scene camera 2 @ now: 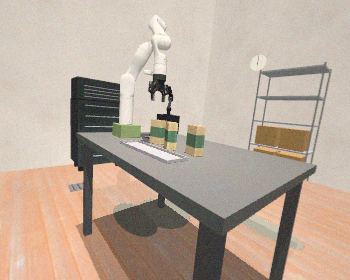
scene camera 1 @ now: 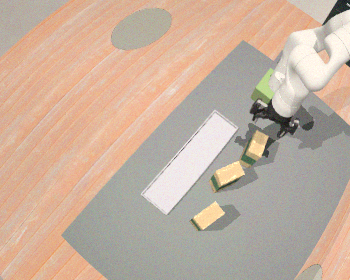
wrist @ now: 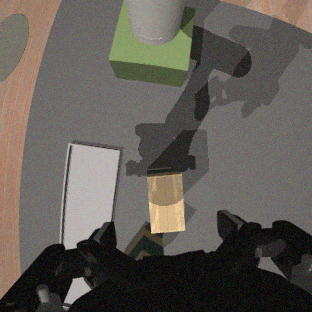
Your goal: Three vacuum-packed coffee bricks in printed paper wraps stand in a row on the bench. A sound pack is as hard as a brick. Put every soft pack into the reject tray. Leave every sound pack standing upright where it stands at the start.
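Places are measured from the arm's base along level axes (x left, y back, z up), in metres.
Pixels of known places: gripper, fingertip midpoint: (scene camera 2: 158,101) (scene camera 1: 267,127) (wrist: 166,227); arm's base at its link origin: (scene camera 2: 125,123) (scene camera 1: 278,85) (wrist: 154,23).
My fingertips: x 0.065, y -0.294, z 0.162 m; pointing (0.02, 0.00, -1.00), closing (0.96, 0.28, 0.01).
Note:
Ahead of a thing's pixels: the offset from my fingertips to its top centre.
Three tan coffee packs with green bands stand upright: the nearest to the robot base (scene camera 1: 258,144) (scene camera 2: 157,132) (wrist: 167,215), the middle one @[dy -0.149, dx -0.003, dz -0.106 m] (scene camera 1: 228,175) (scene camera 2: 171,136), whose part shows in the wrist view (wrist: 146,245), and the far one @[dy -0.293, dx +0.036, dz -0.106 m] (scene camera 1: 208,216) (scene camera 2: 195,141). The reject tray @[dy -0.160, dx -0.133, dz -0.233 m] (scene camera 1: 190,162) (scene camera 2: 154,150) (wrist: 92,195), a long shallow pale tray, lies beside the row and is empty. My gripper (scene camera 1: 269,127) (scene camera 2: 161,99) (wrist: 166,227) is open and empty. It hangs above the nearest pack, apart from it. Printing on the packs is too small to read.
A green block (scene camera 1: 262,89) (scene camera 2: 126,131) (wrist: 150,70) sits at the robot's base, near the tray's end. The nearest and middle packs stand close together; the far pack stands farther off. A dark cabinet (scene camera 2: 95,112) and a shelf unit (scene camera 2: 257,97) stand beyond the bench.

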